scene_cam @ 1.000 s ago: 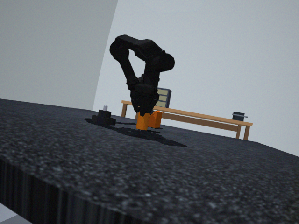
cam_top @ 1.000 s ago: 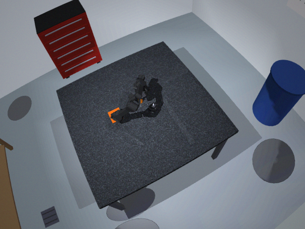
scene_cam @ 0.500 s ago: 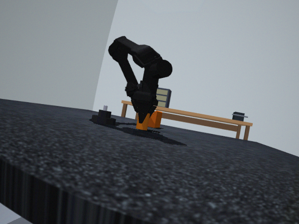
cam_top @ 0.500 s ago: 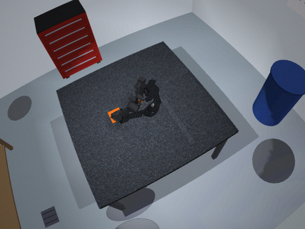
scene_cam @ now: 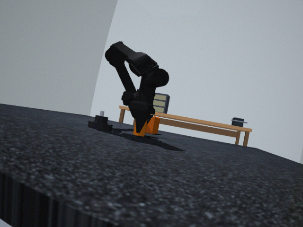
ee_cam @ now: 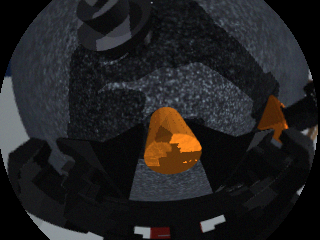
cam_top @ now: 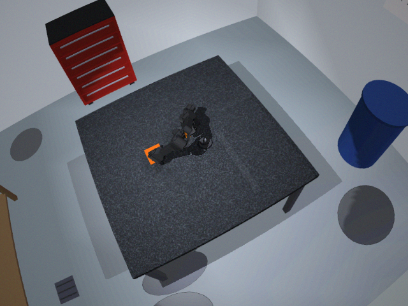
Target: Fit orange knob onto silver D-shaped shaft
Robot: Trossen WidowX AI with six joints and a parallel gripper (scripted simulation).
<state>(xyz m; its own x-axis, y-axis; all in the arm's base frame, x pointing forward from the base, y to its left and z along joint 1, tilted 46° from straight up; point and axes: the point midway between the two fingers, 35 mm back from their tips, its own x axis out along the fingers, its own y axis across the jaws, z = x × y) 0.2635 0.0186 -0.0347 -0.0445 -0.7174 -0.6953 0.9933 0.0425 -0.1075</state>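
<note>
The round black pedestal lies 7 cm ahead of my gripper tip, 12 cm to the right of it and 2 cm above it. Round my gripper tip: orange knob 3 cm above.
</note>
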